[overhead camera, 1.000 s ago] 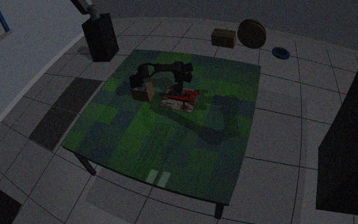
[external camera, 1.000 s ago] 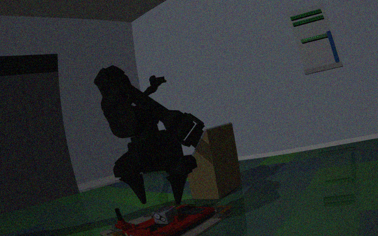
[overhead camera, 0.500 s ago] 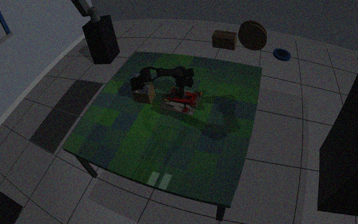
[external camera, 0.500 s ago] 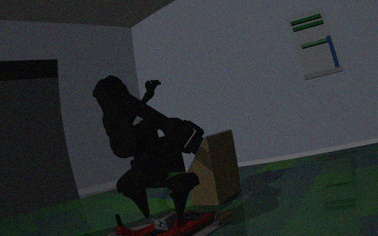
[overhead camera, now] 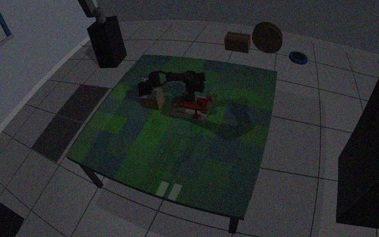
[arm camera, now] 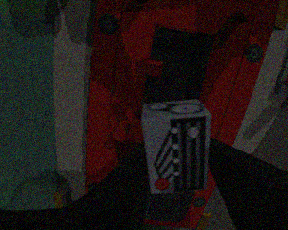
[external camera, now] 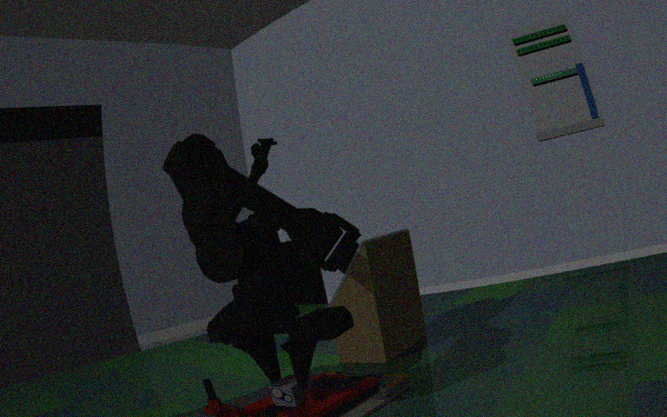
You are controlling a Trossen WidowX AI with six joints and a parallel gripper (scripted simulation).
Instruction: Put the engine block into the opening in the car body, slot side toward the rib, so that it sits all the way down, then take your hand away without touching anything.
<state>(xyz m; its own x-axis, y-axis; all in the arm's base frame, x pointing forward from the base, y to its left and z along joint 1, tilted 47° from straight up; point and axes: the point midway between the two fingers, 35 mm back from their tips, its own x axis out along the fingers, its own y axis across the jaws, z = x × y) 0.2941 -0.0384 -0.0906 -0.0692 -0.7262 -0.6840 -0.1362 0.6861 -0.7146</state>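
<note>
The pale plate is 10 mm to the right of my gripper tip and 30 mm below it. Also, from my gripper tip: engine block: 10 mm below.
</note>
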